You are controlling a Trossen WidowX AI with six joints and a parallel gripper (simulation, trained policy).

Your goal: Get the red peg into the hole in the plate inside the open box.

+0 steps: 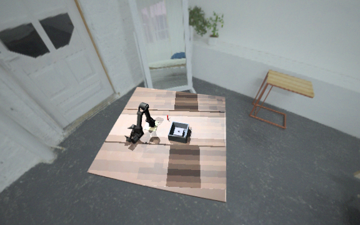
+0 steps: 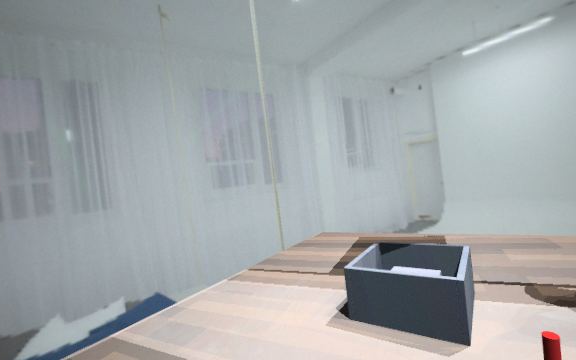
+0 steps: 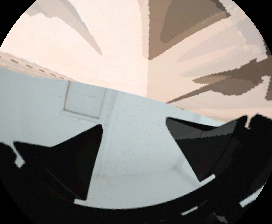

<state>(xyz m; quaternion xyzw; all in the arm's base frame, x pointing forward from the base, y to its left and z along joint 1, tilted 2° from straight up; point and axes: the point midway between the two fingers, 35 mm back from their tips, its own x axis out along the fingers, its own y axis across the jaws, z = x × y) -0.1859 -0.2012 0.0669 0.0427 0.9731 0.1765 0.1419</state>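
The red peg is 380 mm ahead of my gripper tip, 320 mm to the left of it and 30 mm below it. The rest, counted from my gripper tip: pale plate: 550 mm ahead, 140 mm to the left, 30 mm below; then grey box: 550 mm ahead, 140 mm to the left, 50 mm below.
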